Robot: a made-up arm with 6 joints. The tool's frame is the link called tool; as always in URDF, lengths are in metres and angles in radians. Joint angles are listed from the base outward.
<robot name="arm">
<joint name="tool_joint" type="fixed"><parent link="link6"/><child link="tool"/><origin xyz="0.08 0.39 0.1" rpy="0 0 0"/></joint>
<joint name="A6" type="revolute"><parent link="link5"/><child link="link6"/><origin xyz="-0.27 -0.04 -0.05" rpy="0 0 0"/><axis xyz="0 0 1"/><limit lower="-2.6" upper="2.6"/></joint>
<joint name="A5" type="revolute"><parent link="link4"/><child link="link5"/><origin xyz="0.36 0.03 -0.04" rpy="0 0 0"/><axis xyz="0 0 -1"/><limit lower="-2.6" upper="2.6"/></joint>
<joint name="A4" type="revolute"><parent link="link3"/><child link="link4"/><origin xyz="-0.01 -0.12 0.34" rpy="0 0 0"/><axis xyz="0 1 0"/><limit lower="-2.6" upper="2.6"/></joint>
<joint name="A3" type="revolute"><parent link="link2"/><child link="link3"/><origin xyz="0.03 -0.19 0.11" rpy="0 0 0"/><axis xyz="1 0 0"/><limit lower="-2.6" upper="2.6"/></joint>
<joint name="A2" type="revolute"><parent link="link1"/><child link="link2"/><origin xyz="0.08 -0.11 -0.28" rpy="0 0 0"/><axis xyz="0 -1 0"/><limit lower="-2.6" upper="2.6"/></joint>
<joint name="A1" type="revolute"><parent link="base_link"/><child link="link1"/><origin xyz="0 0 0.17" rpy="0 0 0"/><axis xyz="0 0 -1"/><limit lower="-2.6" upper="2.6"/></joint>
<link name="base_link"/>
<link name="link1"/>
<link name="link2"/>
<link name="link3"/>
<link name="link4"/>
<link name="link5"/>
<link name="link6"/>
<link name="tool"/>
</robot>
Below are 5 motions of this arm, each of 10 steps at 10 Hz.
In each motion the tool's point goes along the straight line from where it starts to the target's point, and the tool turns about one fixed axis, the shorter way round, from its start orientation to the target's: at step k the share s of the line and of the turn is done. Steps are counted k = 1, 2, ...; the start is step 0. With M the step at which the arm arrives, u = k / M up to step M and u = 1 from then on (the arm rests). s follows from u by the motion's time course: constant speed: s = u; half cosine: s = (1 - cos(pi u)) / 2; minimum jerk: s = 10 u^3 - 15 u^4 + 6 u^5.
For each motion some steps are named. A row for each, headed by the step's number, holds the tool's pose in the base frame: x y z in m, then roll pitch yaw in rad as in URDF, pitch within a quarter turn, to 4 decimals.
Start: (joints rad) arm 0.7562 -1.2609 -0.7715 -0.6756 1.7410 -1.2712
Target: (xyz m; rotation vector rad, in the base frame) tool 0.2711 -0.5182 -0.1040 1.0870 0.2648 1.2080
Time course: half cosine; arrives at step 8
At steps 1, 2, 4, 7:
1: 0.5229 -0.5878 -0.1699 0.2067 -0.6975 3.0481
2: 0.4946 -0.5800 -0.1625 0.3186 -0.7347 2.8154
4: 0.4020 -0.5544 -0.1383 0.7139 -0.7062 2.0300
7: 0.2811 -0.5210 -0.1066 0.9932 -0.4006 1.1943

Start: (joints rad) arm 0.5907 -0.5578 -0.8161 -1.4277 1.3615 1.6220
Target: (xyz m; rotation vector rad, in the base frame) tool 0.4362 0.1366 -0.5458 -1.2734 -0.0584 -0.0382
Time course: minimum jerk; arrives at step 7
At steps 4, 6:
4: 0.4317 0.2071 -0.3637 -1.1114 -0.1351 0.2267
6: 0.4359 0.1411 -0.5343 -1.2633 -0.0684 0.0181

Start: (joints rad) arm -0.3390 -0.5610 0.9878 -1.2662 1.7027 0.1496
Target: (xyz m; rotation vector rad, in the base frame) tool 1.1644 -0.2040 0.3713 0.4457 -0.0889 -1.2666
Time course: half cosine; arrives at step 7
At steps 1, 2, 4, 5, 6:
1: 1.0351 -0.7952 0.4253 0.4405 0.7483 -1.8497
2: 1.0540 -0.7089 0.4174 0.4586 0.6647 -1.7495
4: 1.1115 -0.4458 0.3934 0.4525 0.4071 -1.4817
5: 1.1388 -0.3211 0.3820 0.4248 0.2875 -1.3632
6: 1.1577 -0.2348 0.3741 0.3979 0.2069 -1.2814

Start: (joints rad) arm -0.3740 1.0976 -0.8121 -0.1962 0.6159 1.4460
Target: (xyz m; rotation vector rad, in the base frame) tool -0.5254 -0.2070 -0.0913 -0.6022 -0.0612 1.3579
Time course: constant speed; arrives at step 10
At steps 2, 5, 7, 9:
2: -0.1826 0.0845 -0.1473 -1.2392 -0.2442 1.0791
5: -0.3111 -0.0248 -0.1263 -0.9689 -0.0193 1.1202
7: -0.3968 -0.0977 -0.1123 -0.7825 0.1208 1.1808
9: -0.4825 -0.1706 -0.0983 -0.5830 0.2468 1.2685

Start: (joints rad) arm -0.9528 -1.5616 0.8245 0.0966 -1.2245 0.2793
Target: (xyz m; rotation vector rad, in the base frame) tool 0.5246 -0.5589 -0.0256 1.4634 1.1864 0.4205
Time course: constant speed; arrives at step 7
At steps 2, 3, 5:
2: 0.6792 -0.3191 -0.0445 1.7419 0.1313 1.5283
3: 0.6483 -0.3671 -0.0407 1.7774 0.1719 1.4415
5: 0.5864 -0.4630 -0.0331 1.8380 0.2615 1.2700

